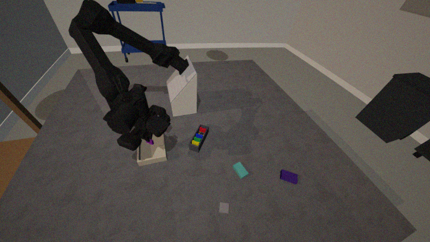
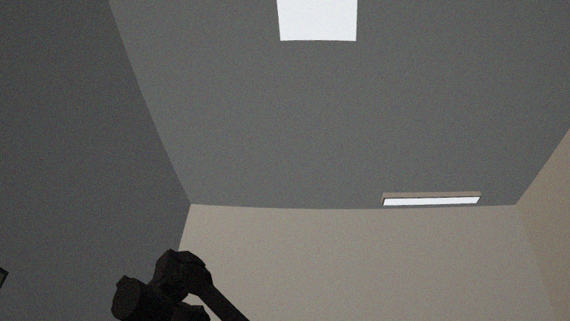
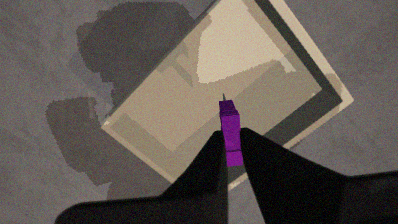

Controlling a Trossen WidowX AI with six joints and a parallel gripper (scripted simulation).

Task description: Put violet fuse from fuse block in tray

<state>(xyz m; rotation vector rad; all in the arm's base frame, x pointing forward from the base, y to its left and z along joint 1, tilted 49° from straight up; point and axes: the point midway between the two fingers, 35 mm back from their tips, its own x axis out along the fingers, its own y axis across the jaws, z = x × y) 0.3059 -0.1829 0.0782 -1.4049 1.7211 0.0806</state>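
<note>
My gripper tip is now 1 cm above the violet fuse. From my gripper tip the other things lie so: beige tray (5 cm below); then grey tile (28 cm ahead, 21 cm to the left, 6 cm below).
</note>
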